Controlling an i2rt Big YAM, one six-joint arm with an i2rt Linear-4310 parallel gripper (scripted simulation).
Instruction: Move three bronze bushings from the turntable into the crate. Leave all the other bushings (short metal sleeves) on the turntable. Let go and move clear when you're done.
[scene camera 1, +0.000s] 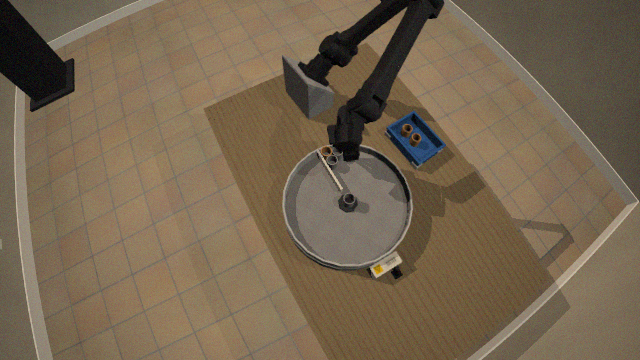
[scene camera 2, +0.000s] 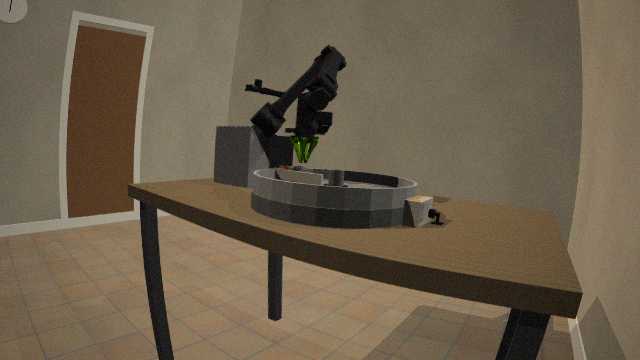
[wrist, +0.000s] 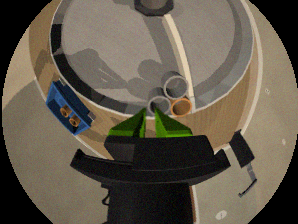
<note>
In view: the gripper (scene camera 2: 302, 162).
The gripper also shows in the wrist view (wrist: 150, 111).
</note>
